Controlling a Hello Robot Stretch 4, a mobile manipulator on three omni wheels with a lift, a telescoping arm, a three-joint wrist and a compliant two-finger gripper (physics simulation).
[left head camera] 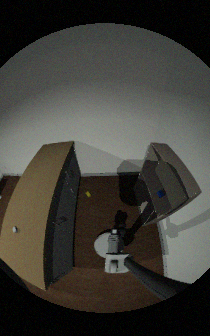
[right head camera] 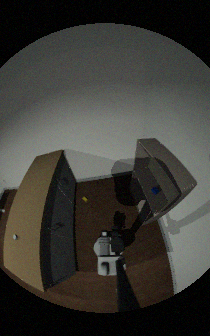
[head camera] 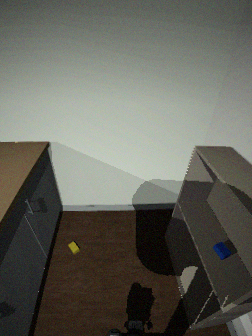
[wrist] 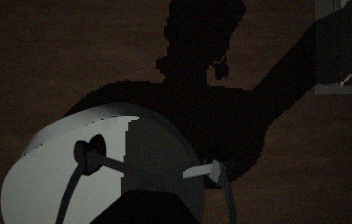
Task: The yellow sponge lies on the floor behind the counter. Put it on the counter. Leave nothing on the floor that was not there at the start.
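Frame: origin at the robot's base, x right, y down, z ahead, level; millimetres.
Seen in the pictures: gripper, between the fingertips: (wrist: 156,152); robot's base, origin of its link: (right head camera: 109,246).
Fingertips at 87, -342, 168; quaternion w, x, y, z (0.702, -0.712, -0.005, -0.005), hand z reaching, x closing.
Offsets run from my fingertips to a thing's top centre, as dx, dy, dz. Level surfaces: height alone.
The yellow sponge @[-529, +324, +714] (head camera: 74,247) (left head camera: 88,194) (right head camera: 84,199) lies on the brown floor beside the dark side of the counter. The counter @[dy -540] (head camera: 20,172) (left head camera: 40,210) (right head camera: 31,210) has a tan top and stands at the left in the head views. My gripper (wrist: 156,152) is open in the wrist view, its two fingertips wide apart with nothing between them. It points down over the round, light base and the floor. The sponge does not show in the wrist view. In the head views the wrist is dark at the lower middle, right of the sponge, and its fingertips cannot be made out.
A grey-brown shelf unit (head camera: 220,157) (left head camera: 177,170) (right head camera: 167,162) stands at the right, with a blue block @[+562, -223, +465] (head camera: 221,250) (left head camera: 160,193) (right head camera: 155,190) on a shelf. A small white object @[-913, -564, -250] (left head camera: 15,229) (right head camera: 15,237) is on the counter top. A wall closes the far end.
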